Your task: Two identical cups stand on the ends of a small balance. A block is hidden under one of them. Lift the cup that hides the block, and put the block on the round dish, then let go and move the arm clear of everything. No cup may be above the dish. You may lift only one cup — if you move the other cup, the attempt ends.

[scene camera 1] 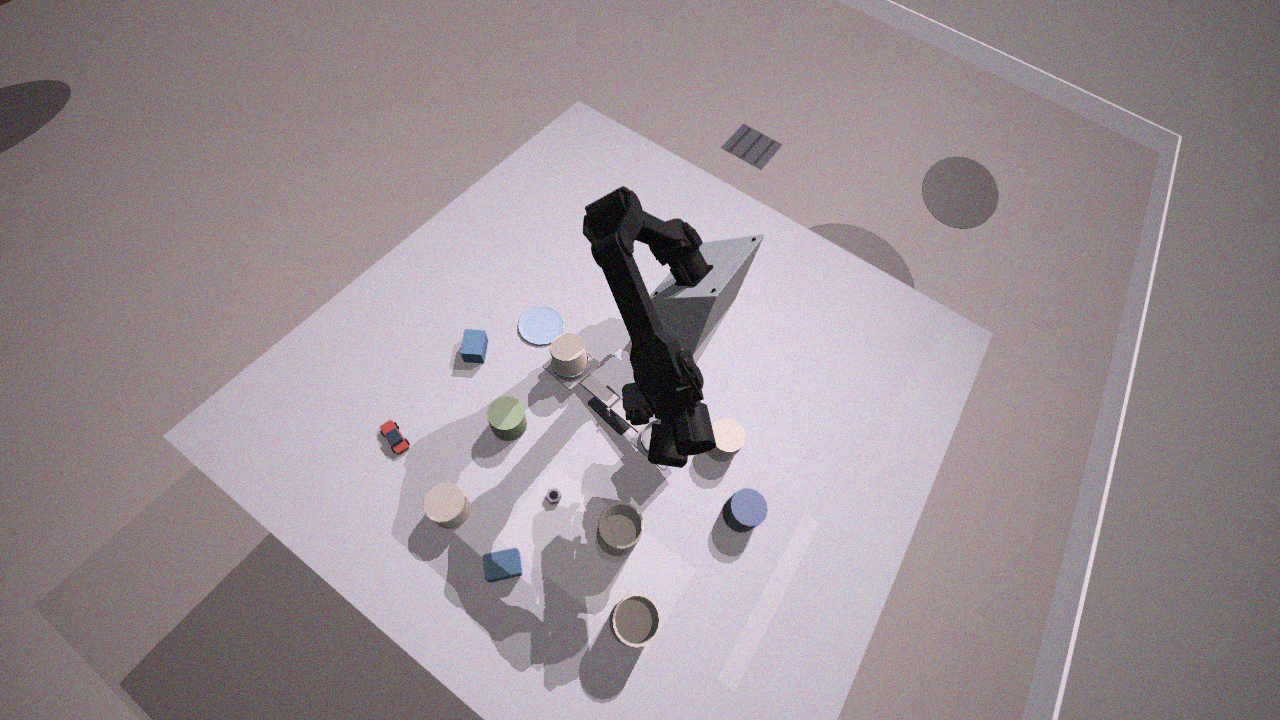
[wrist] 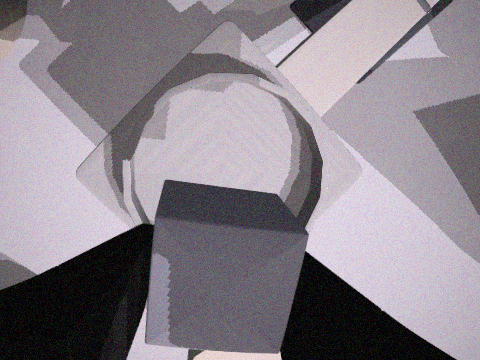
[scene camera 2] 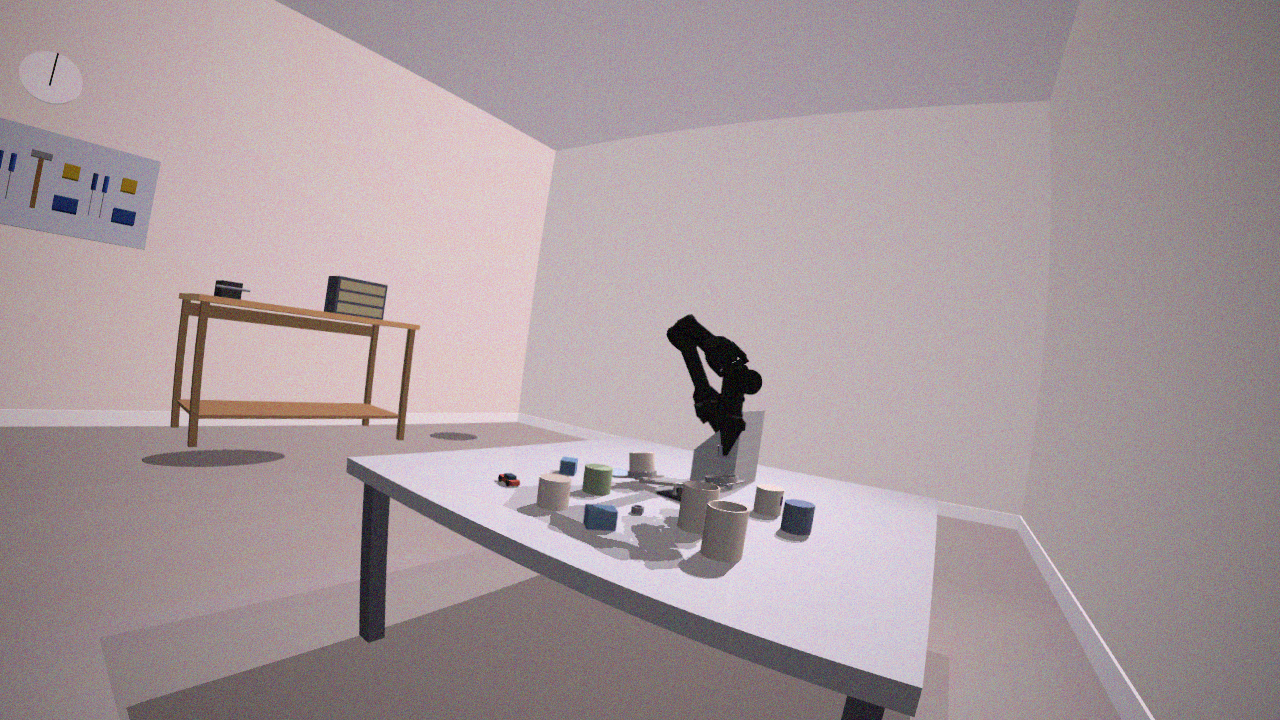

Labels:
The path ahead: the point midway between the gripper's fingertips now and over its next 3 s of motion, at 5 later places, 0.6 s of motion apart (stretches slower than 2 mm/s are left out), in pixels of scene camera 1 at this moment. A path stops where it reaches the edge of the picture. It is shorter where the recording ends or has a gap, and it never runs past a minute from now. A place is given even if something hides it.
My gripper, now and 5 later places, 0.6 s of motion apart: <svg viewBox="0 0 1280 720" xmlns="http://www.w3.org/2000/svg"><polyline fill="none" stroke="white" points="665,427 645,415 595,397 559,368 540,334 538,312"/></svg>

